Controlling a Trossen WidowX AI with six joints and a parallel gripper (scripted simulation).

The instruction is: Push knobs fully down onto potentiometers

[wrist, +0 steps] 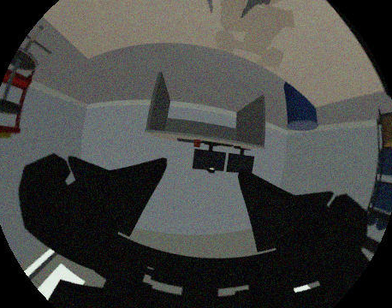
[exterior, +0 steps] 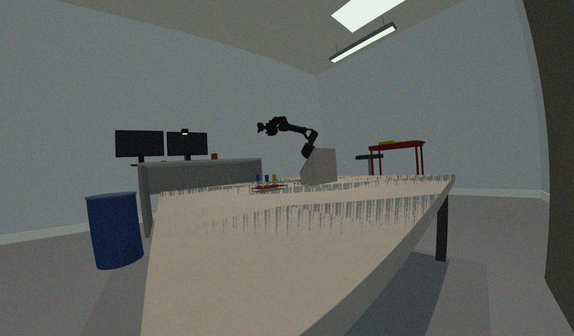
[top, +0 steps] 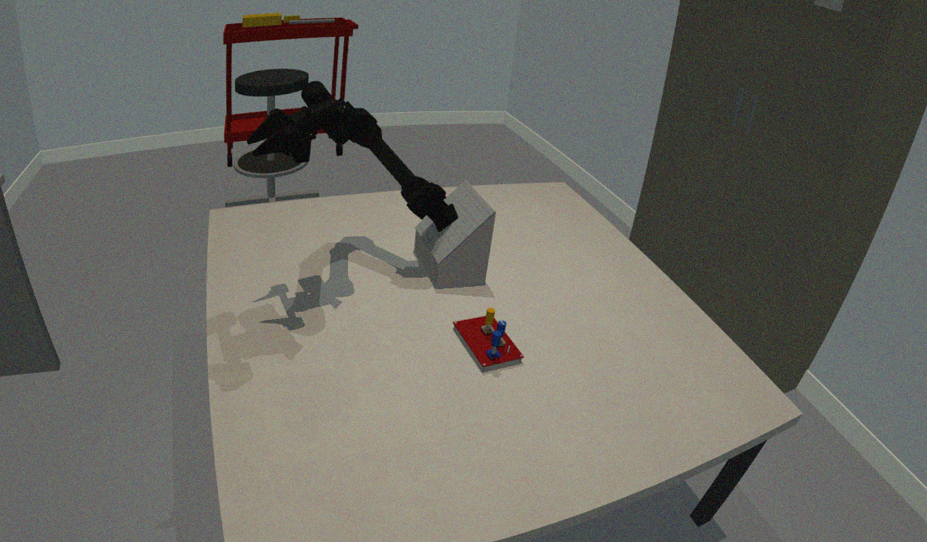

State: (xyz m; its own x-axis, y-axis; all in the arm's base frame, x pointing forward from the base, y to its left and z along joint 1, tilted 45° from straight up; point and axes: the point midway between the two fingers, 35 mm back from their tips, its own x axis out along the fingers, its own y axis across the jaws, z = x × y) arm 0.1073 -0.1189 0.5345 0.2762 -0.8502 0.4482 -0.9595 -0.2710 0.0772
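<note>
The yellow knob is 52 cm to the left of my gripper tip, 34 cm below it and 18 cm ahead of it. Also, from my gripper tip: blue knob 53 cm to the left, 34 cm below, 23 cm ahead.
</note>
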